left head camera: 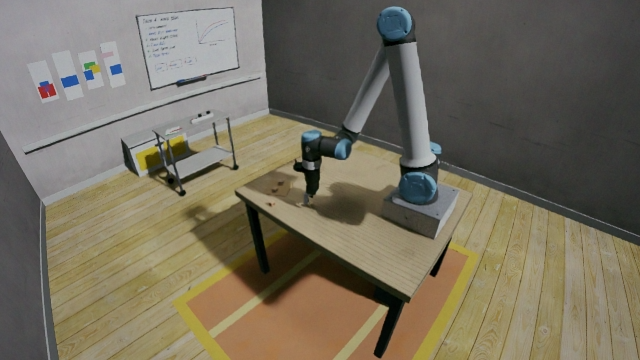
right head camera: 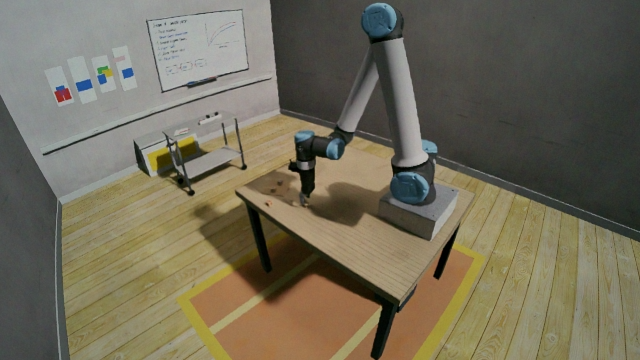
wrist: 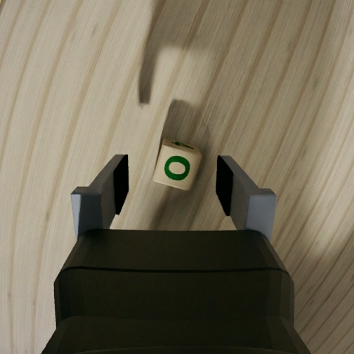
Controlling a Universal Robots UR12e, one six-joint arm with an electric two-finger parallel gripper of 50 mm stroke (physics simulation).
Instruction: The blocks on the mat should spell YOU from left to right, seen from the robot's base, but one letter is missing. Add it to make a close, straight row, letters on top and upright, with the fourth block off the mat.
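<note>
A cream block with a green O on top (wrist: 177, 167) (left head camera: 299, 204) (right head camera: 295, 203) lies on the table, turned slightly relative to my fingers. My gripper (wrist: 172, 172) (left head camera: 308, 200) (right head camera: 303, 200) is open and low over this block. In the wrist view one finger is on each side, with a gap to both. The mat (left head camera: 285, 190) (right head camera: 287, 191) lies near the far end of the table. Two blocks stand apart on it, one block (left head camera: 281, 183) (right head camera: 279, 183) and another block (left head camera: 274, 190) (right head camera: 273, 190); their letters are too small to read. The mat does not show in the wrist view.
Another block (left head camera: 270, 204) (right head camera: 268, 203) lies off the mat, near the table's edge. The wooden table (left head camera: 350, 240) (right head camera: 345, 240) carries the robot's grey base block (left head camera: 407, 215) (right head camera: 405, 215) at the other end. A wheeled cart (left head camera: 200, 162) (right head camera: 210, 162) stands beyond the table.
</note>
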